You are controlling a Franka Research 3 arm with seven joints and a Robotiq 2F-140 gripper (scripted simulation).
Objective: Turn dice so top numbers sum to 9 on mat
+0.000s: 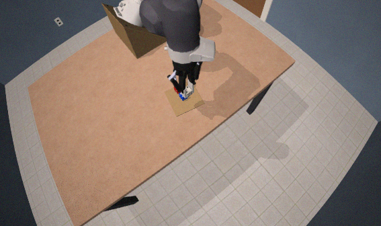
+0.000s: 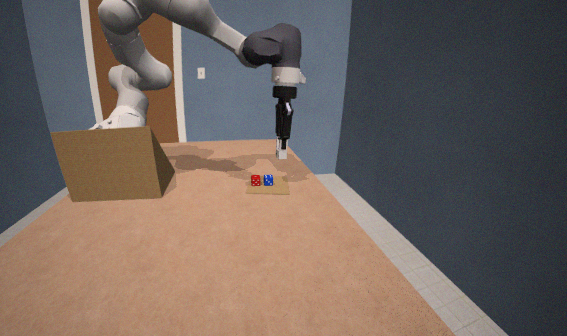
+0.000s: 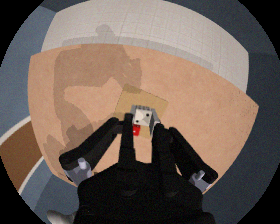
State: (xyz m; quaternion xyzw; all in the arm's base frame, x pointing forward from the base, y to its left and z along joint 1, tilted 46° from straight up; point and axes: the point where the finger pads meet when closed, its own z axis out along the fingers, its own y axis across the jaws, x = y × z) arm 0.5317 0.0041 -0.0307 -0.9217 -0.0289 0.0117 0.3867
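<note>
Right now the blue die is 12 cm below my hand and 4 cm behind it. Also, from my hand: white die: 2 cm below; then tan mat: 13 cm below, 4 cm behind; then red die: 12 cm below, 9 cm behind.
</note>
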